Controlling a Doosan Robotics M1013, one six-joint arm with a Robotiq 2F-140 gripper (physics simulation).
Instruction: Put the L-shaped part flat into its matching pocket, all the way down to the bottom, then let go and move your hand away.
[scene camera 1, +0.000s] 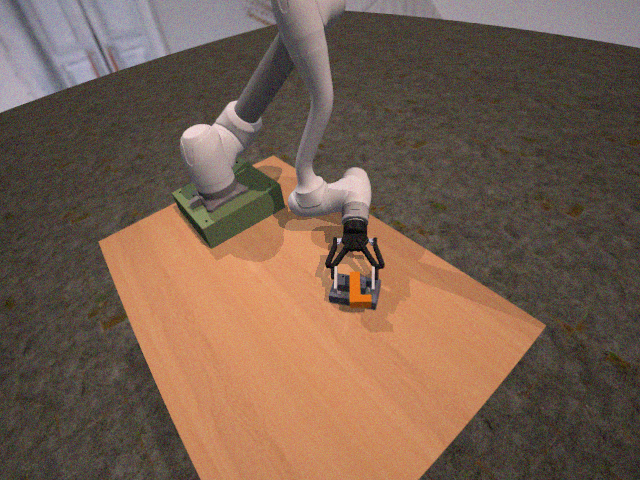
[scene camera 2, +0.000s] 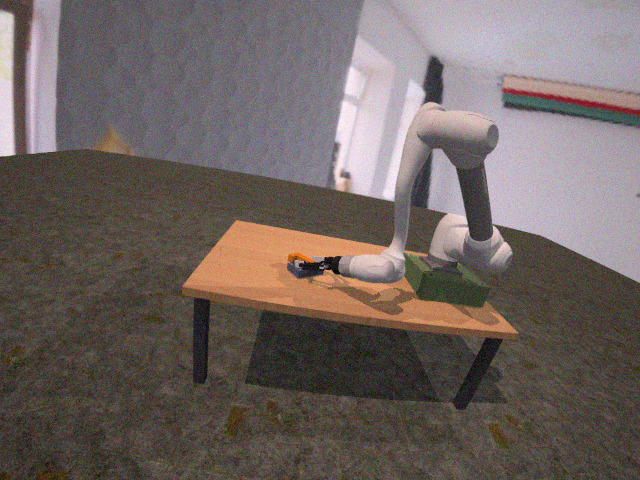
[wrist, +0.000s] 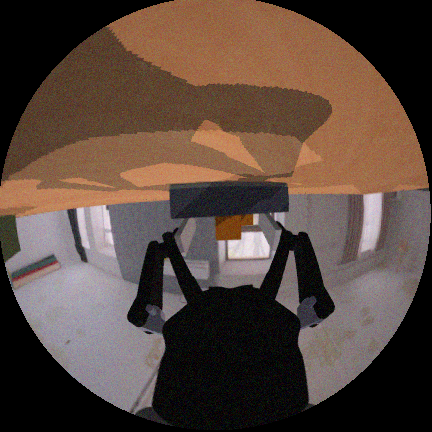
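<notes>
The orange L-shaped part rests on the dark grey pocket block. It stands proud of the block's top, and its foot reaches over the block's near edge in the first scene view. Whether it is slightly tilted is hard to tell. My gripper is open, with one finger on each side of the part's long arm and a gap on both sides. The fingertips are low, close to the block. The pocket floor under the part is hidden.
The block stands on the wooden table. The arm's green base box stands at the table's far end in the first scene view. The arm reaches from there over the table to the block.
</notes>
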